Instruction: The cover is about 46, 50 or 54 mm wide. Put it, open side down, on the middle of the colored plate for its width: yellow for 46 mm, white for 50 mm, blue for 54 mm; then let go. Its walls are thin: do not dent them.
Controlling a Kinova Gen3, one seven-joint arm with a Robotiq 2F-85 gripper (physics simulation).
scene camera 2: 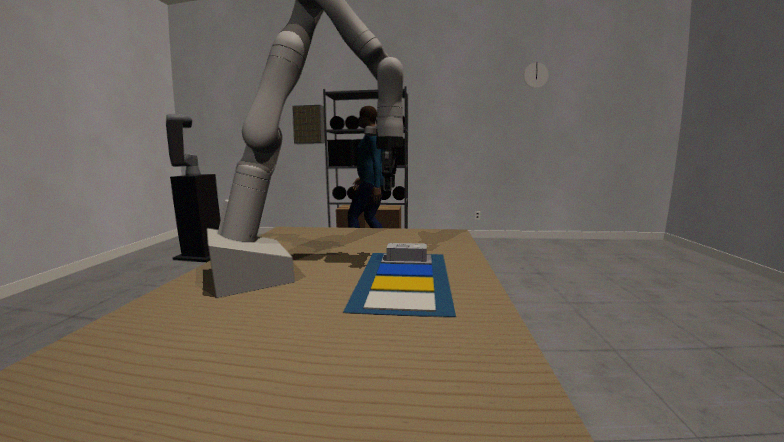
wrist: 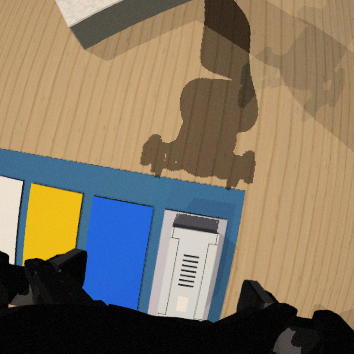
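Seen in the pictures: gripper, fingertip midpoint: (scene camera 2: pixel 389 189) (wrist: pixel 161 283); arm's base, origin of the base link: (scene camera 2: pixel 238 237).
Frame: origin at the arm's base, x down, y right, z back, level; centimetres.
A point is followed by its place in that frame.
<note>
The light grey cover (scene camera 2: pixel 406 252) {x 7.2, y -15.6, z -44.2 cm} (wrist: pixel 192 270) {x 5.9, y -18.8, z -42.7 cm} sits on a pale plate (scene camera 2: pixel 384 260) {x 9.9, y -15.4, z -37.5 cm} (wrist: pixel 159 265) {x 9.9, y -14.9, z -44.0 cm} at the far end of the blue mat. Its slotted top with a small pale label faces up; its near end in the wrist view is partly hidden by the gripper. Beside it lie the blue plate (scene camera 2: pixel 405 269) {x 9.9, y -8.6, z -44.6 cm} (wrist: pixel 119 250) {x 9.9, y -9.5, z -43.3 cm}, the yellow plate (scene camera 2: pixel 402 283) {x 9.9, y 1.1, z -44.8 cm} (wrist: pixel 52 220) {x 9.9, y 0.5, z -41.8 cm} and the white plate (scene camera 2: pixel 400 300) {x 9.9, y 10.3, z -45.3 cm} (wrist: pixel 9 215) {x 9.9, y 7.7, z -43.1 cm}, all bare where they show. My gripper (scene camera 2: pixel 389 186) {x -11.6, y -15.6, z -39.2 cm} (wrist: pixel 161 283) {x -11.6, y -15.6, z -39.2 cm} is open and empty, high above the mat, its fingers pointing down.
The blue mat (scene camera 2: pixel 445 285) {x 10.3, y 0.2, z -55.4 cm} (wrist: pixel 125 182) {x 10.3, y -8.3, z -34.5 cm} lies on the wooden table (scene camera 2: pixel 307 351) {x 10.5, y 30.1, z -32.0 cm} (wrist: pixel 100 110) {x 10.5, y -2.6, z -25.8 cm}. The robot's base block (scene camera 2: pixel 255 270) {x 5.5, y 8.8, z -10.0 cm} (wrist: pixel 120 22) {x 8.5, y -2.2, z -12.8 cm} stands left of the mat. Behind the table, a person (scene camera 2: pixel 368 164) stands or walks before a shelf rack (scene camera 2: pixel 406 214).
</note>
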